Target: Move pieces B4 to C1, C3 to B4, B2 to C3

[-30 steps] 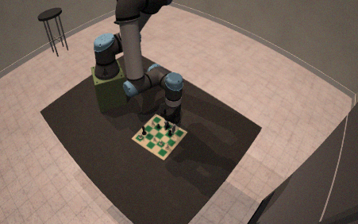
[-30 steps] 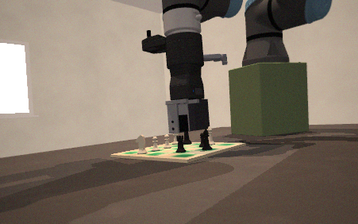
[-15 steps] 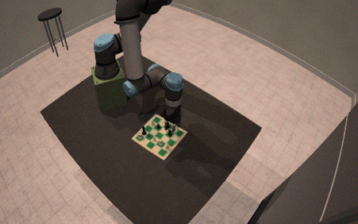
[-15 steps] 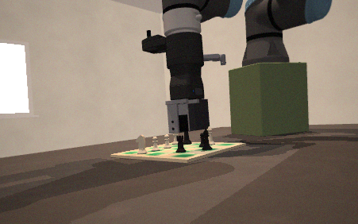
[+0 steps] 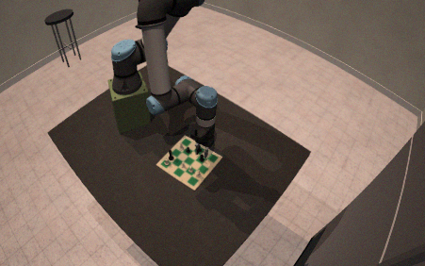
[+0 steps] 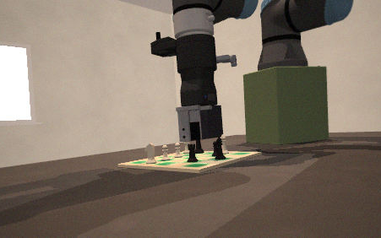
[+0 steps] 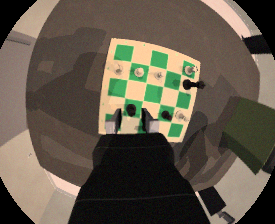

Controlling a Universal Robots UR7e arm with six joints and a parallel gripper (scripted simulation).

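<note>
Now: hand 4 cm past the cream chessboard, 4 cm to the left of it and 6 cm above it.
</note>
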